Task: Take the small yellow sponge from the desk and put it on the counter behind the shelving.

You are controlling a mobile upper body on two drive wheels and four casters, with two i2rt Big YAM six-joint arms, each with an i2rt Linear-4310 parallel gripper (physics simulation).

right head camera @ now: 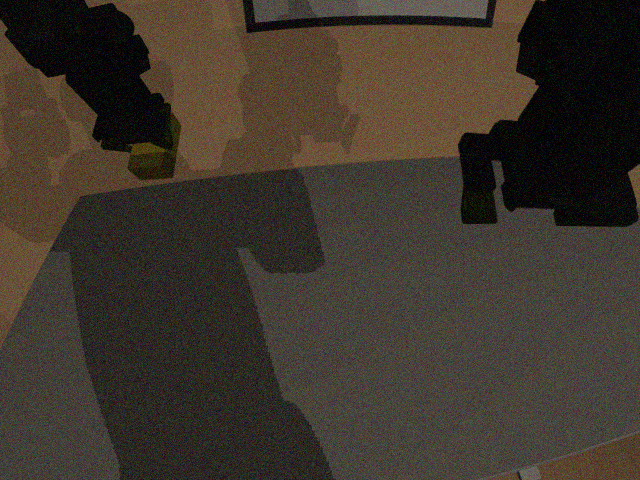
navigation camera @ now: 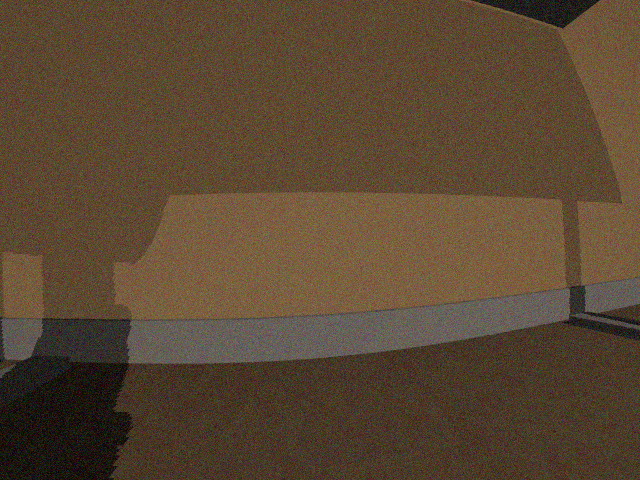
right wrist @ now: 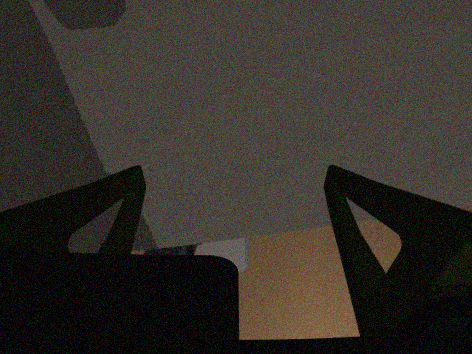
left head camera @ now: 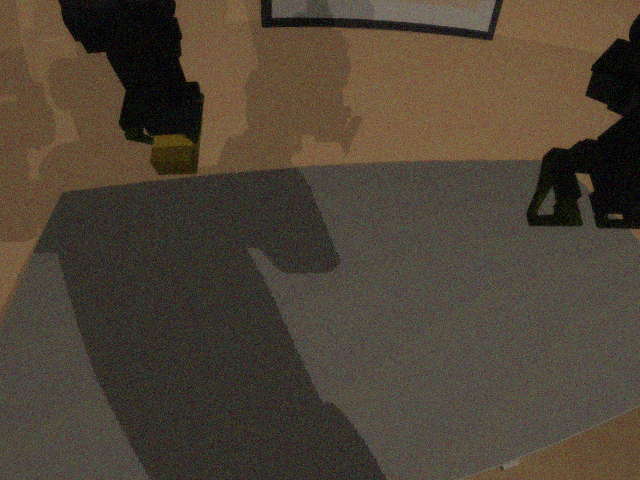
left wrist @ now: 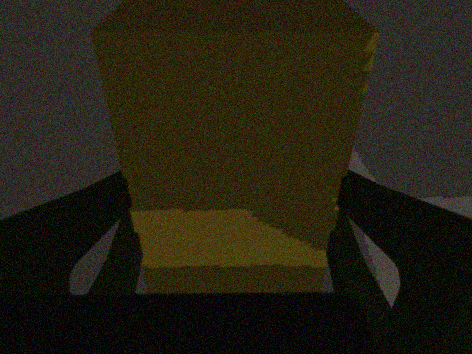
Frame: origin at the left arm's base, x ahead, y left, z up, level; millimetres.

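Seen in the pictures: left gripper, fingertip midpoint: (right head camera: 154, 148) (left head camera: 177, 141) (left wrist: 234, 175); right gripper, fingertip midpoint: (right head camera: 511, 217) (right wrist: 234, 175) (left head camera: 564, 220).
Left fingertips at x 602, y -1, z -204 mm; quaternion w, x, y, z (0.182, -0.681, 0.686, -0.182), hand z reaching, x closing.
Offsets run from my left fingertips to a thing's top centre. "*": to the spot under its first point. Level surfaces: height alone.
The yellow sponge {dx +4, dy +0, dz +47 mm} (left head camera: 175, 159) (right head camera: 151, 167) (left wrist: 235, 100) is a block between the fingers of my left gripper (left head camera: 168, 139) (right head camera: 147, 149) (left wrist: 234, 175), which is shut on it. In both head views it shows just past the far left edge of a grey top {dz -255 mm} (left head camera: 439, 310) (right head camera: 439, 310) (right wrist: 250, 100), against the tan surface. Its height is hard to tell. I cannot tell whether this grey top is the desk or the counter. My right gripper (left head camera: 588, 219) (right head camera: 525, 217) (right wrist: 234, 175) is open and empty over the right part of the grey top. The shelving is not recognisable.
A dark frame {* dx +314, dy -355, dz +115 mm} (left head camera: 372, 23) (right head camera: 361, 21) with a pale inside is at the top. A small white piece (left head camera: 510, 464) (right head camera: 529, 472) is at the grey top's lower right edge. The navigation view shows a tan wall (navigation camera: 336, 248), pale skirting (navigation camera: 310, 335) and a low dark bar (navigation camera: 604, 325).
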